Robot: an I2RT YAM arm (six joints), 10 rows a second.
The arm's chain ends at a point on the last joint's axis. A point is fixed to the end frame.
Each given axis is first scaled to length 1.
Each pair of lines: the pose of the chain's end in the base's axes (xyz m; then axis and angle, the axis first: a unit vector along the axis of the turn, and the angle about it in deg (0 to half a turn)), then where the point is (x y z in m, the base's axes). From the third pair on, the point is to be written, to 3 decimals.
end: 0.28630, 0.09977, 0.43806, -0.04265, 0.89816, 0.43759, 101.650
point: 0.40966 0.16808 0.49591
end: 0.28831, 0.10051, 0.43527, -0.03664, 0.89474, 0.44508, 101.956
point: 0.41173 0.16833 0.49357
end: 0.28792, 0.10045, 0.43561, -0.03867, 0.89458, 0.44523, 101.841
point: 0.411 0.169 0.494
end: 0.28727, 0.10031, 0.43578, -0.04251, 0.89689, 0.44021, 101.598
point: 0.410 0.169 0.494
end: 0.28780, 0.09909, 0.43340, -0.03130, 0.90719, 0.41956, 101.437
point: 0.414 0.164 0.489
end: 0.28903, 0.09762, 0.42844, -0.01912, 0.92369, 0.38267, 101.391
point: 0.419 0.158 0.479
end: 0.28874, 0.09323, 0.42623, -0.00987, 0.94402, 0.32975, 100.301
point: 0.423 0.147 0.473
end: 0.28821, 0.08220, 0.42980, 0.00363, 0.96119, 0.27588, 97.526
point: 0.426 0.128 0.477
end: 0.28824, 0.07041, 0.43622, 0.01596, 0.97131, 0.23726, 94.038
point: 0.426 0.108 0.489
